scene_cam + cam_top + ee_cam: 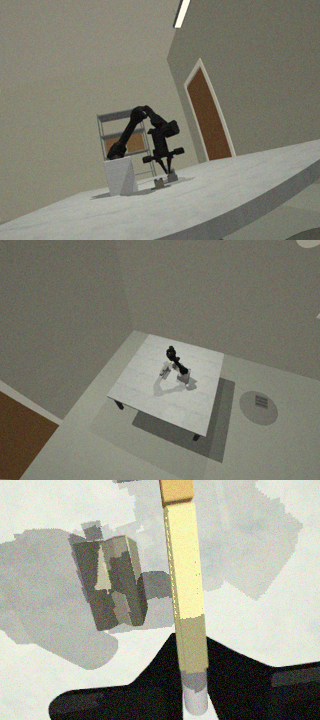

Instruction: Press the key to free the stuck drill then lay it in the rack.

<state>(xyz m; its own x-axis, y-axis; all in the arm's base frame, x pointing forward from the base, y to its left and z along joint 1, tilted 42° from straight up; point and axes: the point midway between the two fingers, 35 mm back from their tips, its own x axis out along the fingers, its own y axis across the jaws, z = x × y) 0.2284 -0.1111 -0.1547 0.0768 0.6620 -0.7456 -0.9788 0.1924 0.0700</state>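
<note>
Right now the drill is 1 cm ahead of my gripper tip, 4 cm to the left of it and 4 cm above it. From my gripper tip the other things lie so: dark blue key (7 cm ahead, 23 cm to the left); then grey fixture block (6 cm ahead, 20 cm to the left, 1 cm below); then rack (4 cm behind, 5 cm to the left, 4 cm below).
</note>
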